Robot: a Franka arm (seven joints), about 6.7 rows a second.
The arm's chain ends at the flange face. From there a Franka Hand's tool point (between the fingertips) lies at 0.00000 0.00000 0.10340 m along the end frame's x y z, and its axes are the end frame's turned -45 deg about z.
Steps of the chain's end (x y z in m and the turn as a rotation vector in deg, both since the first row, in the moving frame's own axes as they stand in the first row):
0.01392, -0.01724, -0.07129, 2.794, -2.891, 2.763
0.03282, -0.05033, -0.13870, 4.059, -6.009, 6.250
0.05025, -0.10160, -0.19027, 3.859, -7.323, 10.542
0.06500, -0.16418, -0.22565, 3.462, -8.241, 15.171
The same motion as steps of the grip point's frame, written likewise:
0.02208, -0.00960, -0.07154, 4.020, -0.069, 2.763
0.05702, -0.02530, -0.13953, 7.119, -1.379, 6.250
0.10430, -0.05085, -0.19134, 7.907, -2.449, 10.542
0.15801, -0.08563, -0.22690, 8.275, -3.379, 15.171

